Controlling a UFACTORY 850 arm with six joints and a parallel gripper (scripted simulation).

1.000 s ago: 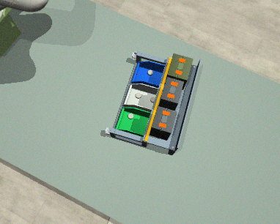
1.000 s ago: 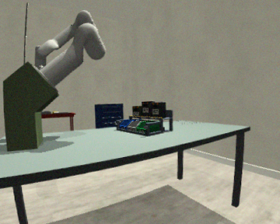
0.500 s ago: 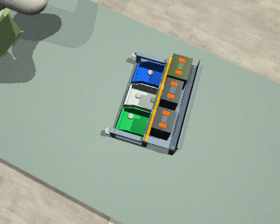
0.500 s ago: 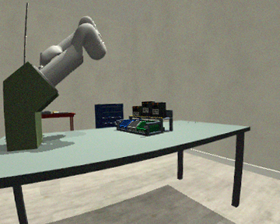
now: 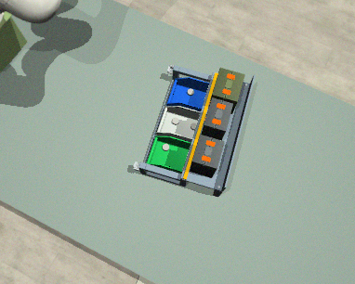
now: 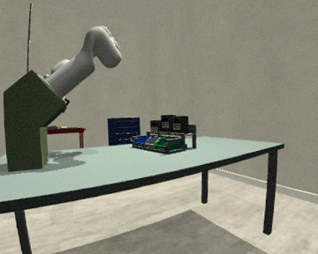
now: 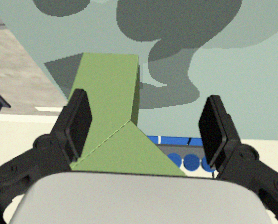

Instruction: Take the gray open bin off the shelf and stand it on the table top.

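Right now the gray open bin is 670 mm ahead of my hand, 120 mm to the right of it and 240 mm below it. The rest, counted from my hand: yellow rail 720 mm ahead, 100 mm to the right, 170 mm below; blue bin 630 mm ahead, 10 mm to the right, 240 mm below; green bin 720 mm ahead, 220 mm to the right, 240 mm below.
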